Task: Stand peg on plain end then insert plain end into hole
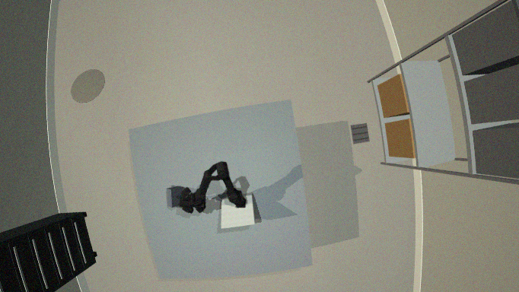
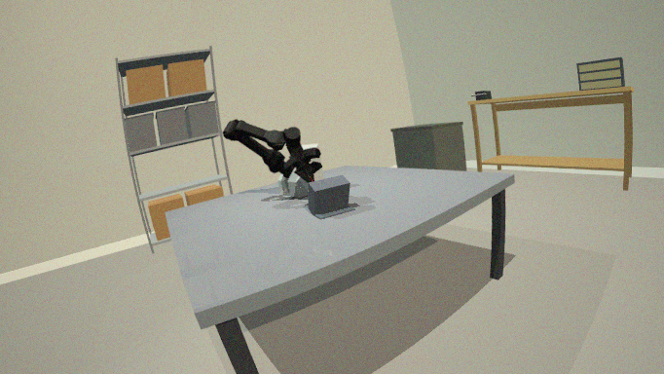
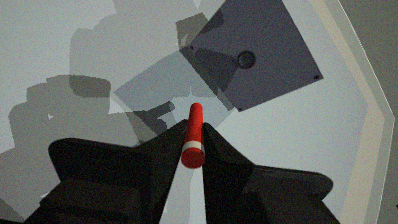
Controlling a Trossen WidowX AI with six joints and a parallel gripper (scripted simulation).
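Right now the sloped grey panel is 130 mm ahead of my gripper tip and 30 mm below it. Round my gripper tip: red peg 10 mm behind, 10 mm above.
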